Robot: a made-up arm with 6 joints.
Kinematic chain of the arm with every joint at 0, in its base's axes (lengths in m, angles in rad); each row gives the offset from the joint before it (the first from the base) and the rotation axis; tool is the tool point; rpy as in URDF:
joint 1: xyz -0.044 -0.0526 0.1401 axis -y
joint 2: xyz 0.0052 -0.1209 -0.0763 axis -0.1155 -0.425 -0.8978
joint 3: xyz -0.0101 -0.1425 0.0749 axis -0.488 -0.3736 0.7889
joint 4: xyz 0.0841 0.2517 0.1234 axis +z
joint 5: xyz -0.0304 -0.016 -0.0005 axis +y
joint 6: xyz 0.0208 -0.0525 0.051 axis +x
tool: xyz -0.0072 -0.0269 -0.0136 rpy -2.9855 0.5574 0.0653
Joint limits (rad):
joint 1: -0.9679..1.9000
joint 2: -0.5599..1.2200
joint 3: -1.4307..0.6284
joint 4: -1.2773..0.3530
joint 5: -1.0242..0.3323
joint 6: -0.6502..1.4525
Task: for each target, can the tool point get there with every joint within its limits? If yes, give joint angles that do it. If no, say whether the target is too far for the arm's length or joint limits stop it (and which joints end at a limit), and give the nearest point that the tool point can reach.
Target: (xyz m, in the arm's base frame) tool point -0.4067 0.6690 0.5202
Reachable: no: too far | nearest point -0.1257 0.0630 0.2257 | short by 0.730 m
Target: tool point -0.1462 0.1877 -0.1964
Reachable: no: joint limits stop it (at a limit: joint 3, joint 4, joint 5, joint 6) | nearest point -0.0920 0.0221 -0.0179 | short by 0.249 m
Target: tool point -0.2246 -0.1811 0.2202
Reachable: yes | joints 1.5053 -0.0094 -0.2285 -0.2570 -0.2712 -0.4336
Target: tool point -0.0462 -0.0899 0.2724
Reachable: yes | joints -0.3347 -0.0474 0.2108 -0.9068 -0.1716 0.6625
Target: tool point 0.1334 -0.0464 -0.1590
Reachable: no: joint limits stop it (at a limit: joint 1, joint 2, joint 4, joint 5, joint 6) | nearest point 0.2273 -0.1504 -0.0664 | short by 0.168 m
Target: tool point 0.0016 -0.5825 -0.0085
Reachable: no: joint limits stop it (at a limit: joint 1, joint 3, joint 4, joint 5, joint 6) | nearest point -0.1102 -0.4822 -0.0121 | short by 0.150 m
